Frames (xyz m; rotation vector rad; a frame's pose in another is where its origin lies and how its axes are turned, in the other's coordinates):
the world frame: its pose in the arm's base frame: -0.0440 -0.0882 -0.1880 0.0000 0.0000 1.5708
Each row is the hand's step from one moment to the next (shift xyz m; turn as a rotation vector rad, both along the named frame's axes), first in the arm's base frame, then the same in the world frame.
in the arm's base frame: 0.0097 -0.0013 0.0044 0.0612 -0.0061 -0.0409
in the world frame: -0.0013 -0.0097 0.0044 -0.0061 -0.0612 -0.0409
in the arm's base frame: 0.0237 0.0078 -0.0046 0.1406 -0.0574 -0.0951
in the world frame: 0.0078 -0.0237 -0.0046 -0.0574 -0.1406 -0.0951
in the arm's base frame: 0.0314 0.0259 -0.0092 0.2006 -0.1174 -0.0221
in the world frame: 0.0259 -0.0314 -0.0092 -0.1174 -0.2006 -0.0221
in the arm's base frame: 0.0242 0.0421 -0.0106 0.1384 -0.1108 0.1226
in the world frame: 0.0421 -0.0242 -0.0106 -0.1108 -0.1384 0.1226
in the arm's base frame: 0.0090 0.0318 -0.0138 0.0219 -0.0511 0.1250
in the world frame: 0.0318 -0.0090 -0.0138 -0.0511 -0.0219 0.1250
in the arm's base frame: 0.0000 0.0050 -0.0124 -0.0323 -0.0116 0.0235
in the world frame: 0.0050 0.0000 -0.0124 -0.0116 0.0323 0.0235
